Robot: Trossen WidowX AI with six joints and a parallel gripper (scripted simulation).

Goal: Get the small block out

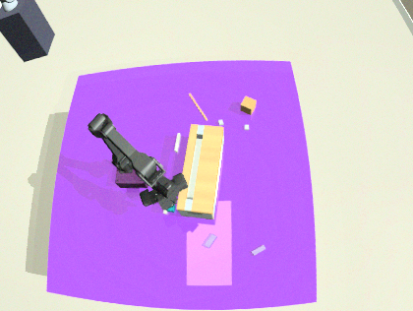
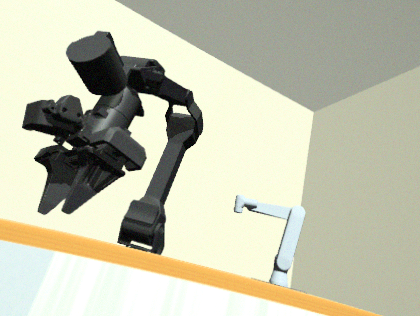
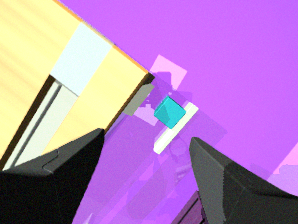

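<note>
Now: the teal block 13 cm below my gripper tip and 2 cm behind it. The rest, counted from my gripper tip: orange cube (47 cm to the left, 37 cm ahead, 12 cm below); thin orange stick (50 cm to the left, 14 cm below, 12 cm ahead); long orange box (14 cm to the left, 9 cm ahead, 8 cm below).
</note>
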